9 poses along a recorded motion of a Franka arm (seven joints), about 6.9 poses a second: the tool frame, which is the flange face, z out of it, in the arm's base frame.
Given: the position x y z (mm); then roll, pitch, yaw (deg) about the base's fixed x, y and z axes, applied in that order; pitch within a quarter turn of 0, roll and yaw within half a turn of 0.
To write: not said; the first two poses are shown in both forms.
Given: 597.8, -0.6, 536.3, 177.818, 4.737, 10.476
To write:
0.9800, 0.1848, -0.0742, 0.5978
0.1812, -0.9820, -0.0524, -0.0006
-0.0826, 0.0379, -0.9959, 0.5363
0, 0, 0, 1

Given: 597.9, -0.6, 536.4, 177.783, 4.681, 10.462
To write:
0.9801, 0.1846, -0.0732, 0.5979
0.1810, -0.9821, -0.0528, -0.0006
-0.0816, 0.0386, -0.9959, 0.5364
0, 0, 0, 1

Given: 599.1, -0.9, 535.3, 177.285, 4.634, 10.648
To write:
0.9796, 0.1883, -0.0706, 0.5991
0.1842, -0.9810, -0.0615, -0.0009
-0.0808, 0.0472, -0.9956, 0.5353
0, 0, 0, 1

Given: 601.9, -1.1, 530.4, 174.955, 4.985, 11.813
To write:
0.9751, 0.2114, -0.0667, 0.6019
0.2039, -0.9735, -0.1038, -0.0011
-0.0869, 0.0876, -0.9924, 0.5304
0, 0, 0, 1

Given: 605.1, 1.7, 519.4, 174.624, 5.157, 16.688
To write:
0.9540, 0.2940, -0.0588, 0.6051
0.2860, -0.9513, -0.1154, 0.0017
-0.0899, 0.0933, -0.9916, 0.5194
0, 0, 0, 1

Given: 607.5, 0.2, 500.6, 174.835, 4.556, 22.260
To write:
0.9226, 0.3839, -0.0391, 0.6075
0.3776, -0.9190, -0.1133, 0.0002
-0.0794, 0.0897, -0.9928, 0.5006
0, 0, 0, 1

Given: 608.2, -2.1, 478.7, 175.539, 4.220, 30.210
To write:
0.8618, 0.5066, -0.0243, 0.6082
0.5018, -0.8587, -0.1041, -0.0021
-0.0736, 0.0776, -0.9943, 0.4787
0, 0, 0, 1

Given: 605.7, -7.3, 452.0, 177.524, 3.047, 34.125
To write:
0.8266, 0.5624, -0.0197, 0.6057
0.5602, -0.8258, -0.0656, -0.0073
-0.0532, 0.0431, -0.9977, 0.4520
0, 0, 0, 1

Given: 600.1, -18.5, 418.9, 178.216, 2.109, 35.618
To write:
0.8124, 0.5830, -0.0118, 0.6001
0.5820, -0.8119, -0.0467, -0.0185
-0.0368, 0.0311, -0.9988, 0.4189
0, 0, 0, 1

